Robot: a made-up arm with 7 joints. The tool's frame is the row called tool.
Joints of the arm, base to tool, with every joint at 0 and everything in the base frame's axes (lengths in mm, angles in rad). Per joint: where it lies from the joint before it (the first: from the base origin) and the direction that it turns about. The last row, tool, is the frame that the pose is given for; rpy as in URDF.
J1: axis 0.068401 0.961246 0.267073 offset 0 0 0
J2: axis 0.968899 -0.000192 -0.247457 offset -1 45 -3
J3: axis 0.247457 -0.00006 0.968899 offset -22 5 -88
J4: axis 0.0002 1 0.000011 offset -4 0 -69
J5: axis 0.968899 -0.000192 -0.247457 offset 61 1 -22
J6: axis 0.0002 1 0.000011 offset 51 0 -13
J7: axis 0.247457 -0.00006 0.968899 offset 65 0 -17
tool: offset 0 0 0 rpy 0 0.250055 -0.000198
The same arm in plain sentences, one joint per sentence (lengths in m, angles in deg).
The arm has seven revolute joints in a row. What follows holds with every joint at zero, and every direction is one of the base frame's. The first joint lies at the same point as the base frame's origin and rotates about the direction (0.068403, 0.961235, 0.26711). The second joint lies 0.001 m along -x and 0.045 m along +y and 0.003 m along -z from the first joint and rotates about the direction (0.968889, -0.0002, -0.247497). The third joint lies 0.022 m along -x and 0.005 m along +y and 0.088 m along -z from the second joint and rotates about the direction (0.247497, -0.0001, 0.968889). The fourth joint lies 0.004 m along -x and 0.069 m along -z from the third joint and rotates about the direction (0.0002, 1, 0). The fifth joint lies 0.061 m along +x and 0.001 m along +y and 0.022 m along -z from the fourth joint and rotates about the direction (0.968889, -0.0002, -0.247497). The sixth joint lies 0.051 m along +x and 0.013 m along -z from the fifth joint and rotates about the direction (0.0002, 1, 0). The seventh joint lies 0.065 m along +x and 0.017 m along -z from the sixth joint and rotates about the direction (0.247497, -0.0001, 0.968889). The tool frame, which is the frame that the pose is given for, lies at the same point as the seventh joint; its axes are the base frame's turned by roll 0, pitch 14.33 and yaw -0.01 deg (as in URDF: about the fixed x, then y, then z).
